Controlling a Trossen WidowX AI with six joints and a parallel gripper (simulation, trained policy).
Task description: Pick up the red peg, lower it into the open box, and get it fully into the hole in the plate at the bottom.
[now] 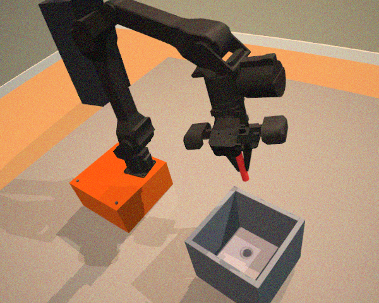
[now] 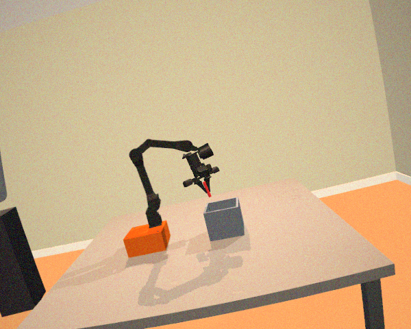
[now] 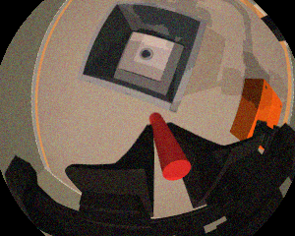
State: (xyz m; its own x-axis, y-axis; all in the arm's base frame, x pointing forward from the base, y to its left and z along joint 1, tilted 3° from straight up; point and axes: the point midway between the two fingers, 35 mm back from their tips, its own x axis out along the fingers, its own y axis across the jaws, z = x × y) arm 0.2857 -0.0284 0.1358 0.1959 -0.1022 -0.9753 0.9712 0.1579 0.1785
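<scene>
Right now the pale plate is 14 cm below my gripper tip, 10 cm to the right of it and 3 cm ahead of it. Also, from my gripper tip: red peg 2 cm above.
</scene>
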